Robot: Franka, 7 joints.
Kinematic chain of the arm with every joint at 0, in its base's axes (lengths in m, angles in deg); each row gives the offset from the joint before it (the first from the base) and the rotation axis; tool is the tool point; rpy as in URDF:
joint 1: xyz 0 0 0.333 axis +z
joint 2: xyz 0 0 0 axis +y
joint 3: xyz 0 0 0.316 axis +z
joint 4: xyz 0.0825 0 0 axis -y
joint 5: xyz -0.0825 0 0.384 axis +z
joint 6: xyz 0 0 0 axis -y
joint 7: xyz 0.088 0 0 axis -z
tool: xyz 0 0 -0.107 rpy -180 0 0
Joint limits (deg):
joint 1: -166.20..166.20
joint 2: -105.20..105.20
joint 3: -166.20..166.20
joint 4: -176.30..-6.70
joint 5: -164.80..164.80
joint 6: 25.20..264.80
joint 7: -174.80..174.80
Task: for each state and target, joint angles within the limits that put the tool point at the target. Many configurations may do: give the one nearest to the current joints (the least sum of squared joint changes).
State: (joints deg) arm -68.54 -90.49 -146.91 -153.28 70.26 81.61 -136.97
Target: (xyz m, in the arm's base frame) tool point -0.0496 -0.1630 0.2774
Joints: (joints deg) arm -58.42 -87.92 -154.43 -176.30 45.49 70.46 -136.97
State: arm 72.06 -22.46 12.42 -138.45 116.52 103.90 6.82
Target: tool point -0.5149 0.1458 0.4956
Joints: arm 102.94 -12.25 50.69 -128.40 116.84 102.69 6.82
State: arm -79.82 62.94 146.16 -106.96 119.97 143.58 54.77
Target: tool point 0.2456 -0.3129 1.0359
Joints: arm -84.99 62.16 153.84 -64.23 121.17 135.53 54.77
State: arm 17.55 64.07 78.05 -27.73 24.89 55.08 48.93
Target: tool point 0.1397 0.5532 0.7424
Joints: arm 36.66 50.25 85.33 -37.79 26.28 54.65 48.93
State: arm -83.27 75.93 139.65 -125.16 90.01 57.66 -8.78
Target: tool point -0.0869 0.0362 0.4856
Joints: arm -71.81 83.86 160.02 -176.30 62.16 41.76 -8.78
